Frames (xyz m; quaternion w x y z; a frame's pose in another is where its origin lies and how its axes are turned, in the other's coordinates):
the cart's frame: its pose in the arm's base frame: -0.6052 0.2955 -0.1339 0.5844 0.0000 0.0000 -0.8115
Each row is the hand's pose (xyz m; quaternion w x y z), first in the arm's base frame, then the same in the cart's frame.
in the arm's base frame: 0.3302 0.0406 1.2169 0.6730 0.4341 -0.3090 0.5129
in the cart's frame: -0.0548 0.9680 1.3508 0.0229 -0.5044 -0.1717 -0.8459
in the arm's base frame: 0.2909 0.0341 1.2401 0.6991 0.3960 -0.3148 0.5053
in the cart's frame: -0.0361 0.9327 1.3740 0.0015 -0.4869 -0.1374 -0.8626
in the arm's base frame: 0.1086 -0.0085 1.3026 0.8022 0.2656 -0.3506 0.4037
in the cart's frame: 0.0621 0.7734 1.4365 0.1412 0.4397 0.0106 0.8869
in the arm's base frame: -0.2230 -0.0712 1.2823 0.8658 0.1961 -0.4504 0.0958
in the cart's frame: 0.2266 0.4787 1.4162 0.4282 0.4801 -0.1041 0.7585
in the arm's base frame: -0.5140 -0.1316 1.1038 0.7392 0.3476 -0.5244 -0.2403
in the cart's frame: 0.3762 0.2219 1.2377 0.6270 0.6287 -0.0244 0.4594
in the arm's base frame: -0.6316 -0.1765 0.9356 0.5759 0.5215 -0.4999 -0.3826
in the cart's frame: 0.4560 0.1246 1.0695 0.6470 0.7104 0.1311 0.2438
